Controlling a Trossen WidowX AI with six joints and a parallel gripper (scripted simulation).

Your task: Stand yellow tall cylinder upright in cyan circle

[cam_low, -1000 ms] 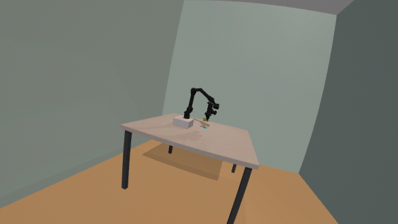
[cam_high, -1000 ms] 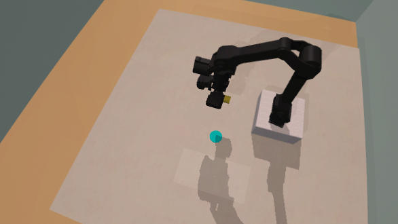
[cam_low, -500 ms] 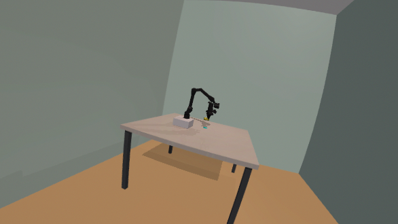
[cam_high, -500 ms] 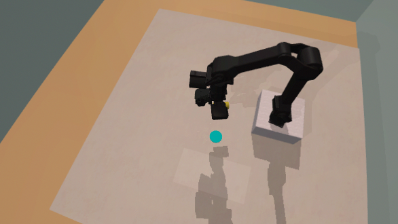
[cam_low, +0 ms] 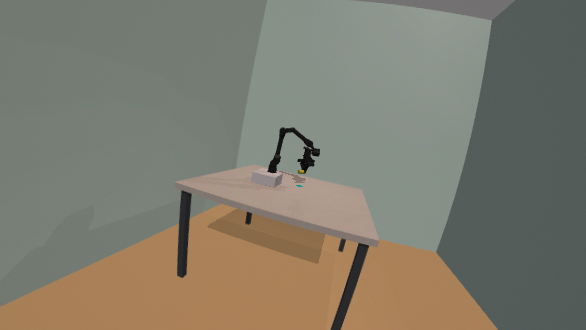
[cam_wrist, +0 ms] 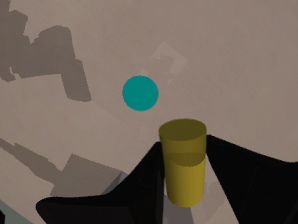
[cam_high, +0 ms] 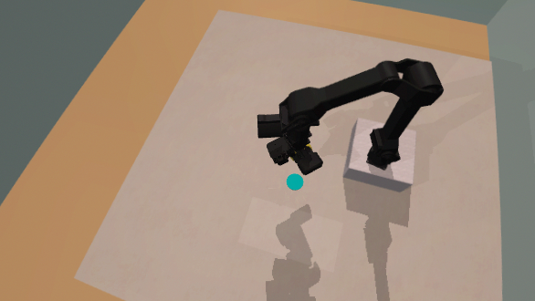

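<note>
The cyan circle is 30 mm behind my gripper tip, 40 mm to the left of it and 140 mm below it. From my gripper tip the other things lie so: yellow tall cylinder (10 mm behind, 20 mm to the right).
</note>
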